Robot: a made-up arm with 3 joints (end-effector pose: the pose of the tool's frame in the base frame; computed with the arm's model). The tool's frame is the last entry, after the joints. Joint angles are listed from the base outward.
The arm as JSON. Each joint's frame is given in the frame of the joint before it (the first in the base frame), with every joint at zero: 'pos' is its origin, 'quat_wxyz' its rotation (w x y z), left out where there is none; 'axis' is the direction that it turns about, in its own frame. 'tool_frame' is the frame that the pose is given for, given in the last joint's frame.
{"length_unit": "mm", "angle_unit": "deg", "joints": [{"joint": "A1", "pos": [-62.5, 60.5, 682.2], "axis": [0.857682, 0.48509, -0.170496]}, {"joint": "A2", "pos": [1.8, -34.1, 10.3], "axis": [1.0, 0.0, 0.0]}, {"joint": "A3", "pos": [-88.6, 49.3, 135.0], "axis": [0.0, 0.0, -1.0]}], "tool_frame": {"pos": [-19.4, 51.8, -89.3], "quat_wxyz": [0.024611, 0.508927, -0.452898, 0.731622]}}
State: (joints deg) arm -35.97 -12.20 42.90
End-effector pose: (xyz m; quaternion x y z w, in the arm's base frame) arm -0.1370 0.1282 0.6545 0.0951 -0.3464 0.8962 0.2604
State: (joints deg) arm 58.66 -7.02 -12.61
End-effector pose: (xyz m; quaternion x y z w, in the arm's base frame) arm -0.1266 0.0622 0.8084 -0.6270 0.6721 -0.3789 0.1076
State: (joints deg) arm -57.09 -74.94 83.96
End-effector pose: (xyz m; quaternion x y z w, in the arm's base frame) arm -0.0706 0.0335 0.6199 -0.5775 0.0258 0.7971 0.1743
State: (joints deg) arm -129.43 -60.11 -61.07
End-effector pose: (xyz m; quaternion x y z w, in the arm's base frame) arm -0.1139 -0.0717 0.6456 -0.0072 0.6738 0.4400 0.5936
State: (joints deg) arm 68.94 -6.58 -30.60
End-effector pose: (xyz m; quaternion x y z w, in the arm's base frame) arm -0.1306 0.0351 0.8114 -0.6201 0.6654 -0.3167 0.2690
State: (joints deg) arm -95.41 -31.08 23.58
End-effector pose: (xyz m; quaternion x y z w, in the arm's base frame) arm -0.0966 0.0175 0.5808 -0.1993 0.2455 0.9318 0.1784
